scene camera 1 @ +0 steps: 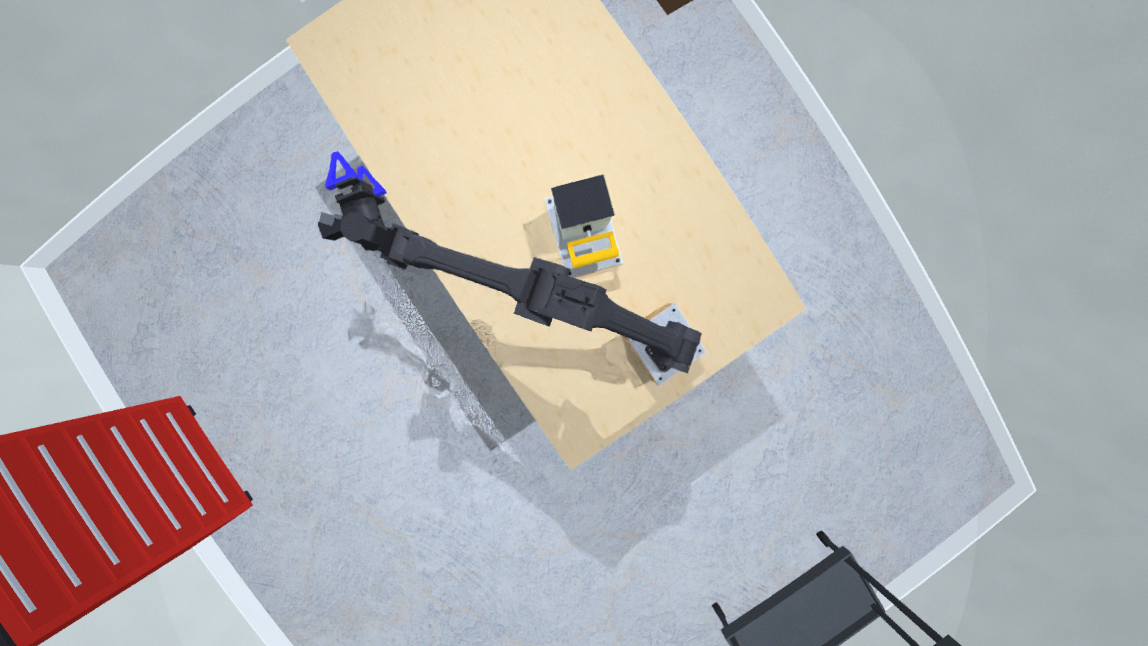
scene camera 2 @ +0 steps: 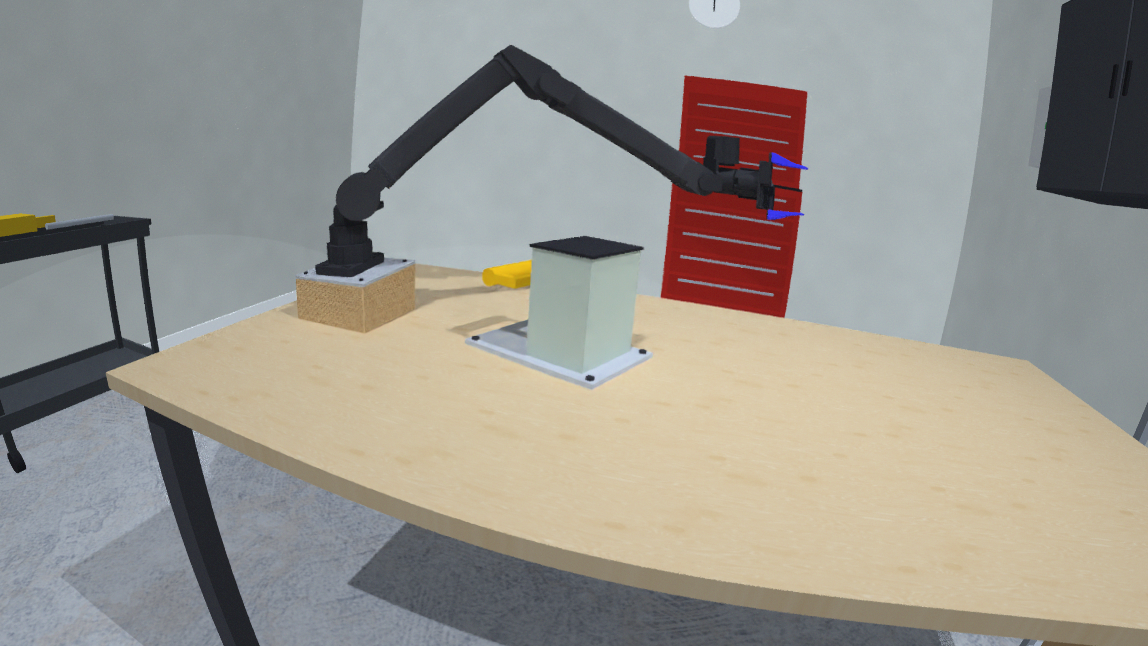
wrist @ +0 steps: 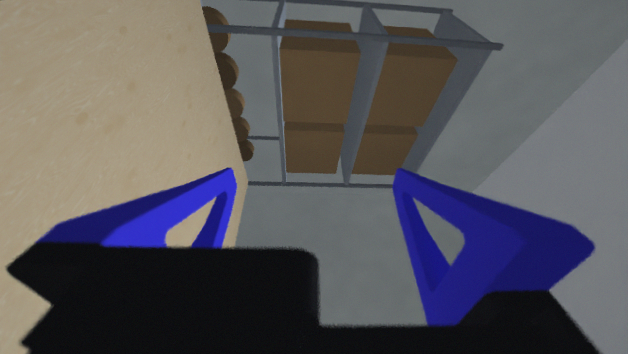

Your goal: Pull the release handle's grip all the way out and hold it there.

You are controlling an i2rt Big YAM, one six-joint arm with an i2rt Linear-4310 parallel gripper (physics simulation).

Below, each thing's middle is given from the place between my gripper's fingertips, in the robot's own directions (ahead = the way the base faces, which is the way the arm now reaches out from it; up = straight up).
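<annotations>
The grey base plate (scene camera 2: pixel 510 342) is a long way behind my hand, and it is also far to the right of my hand and well below it.
</annotations>
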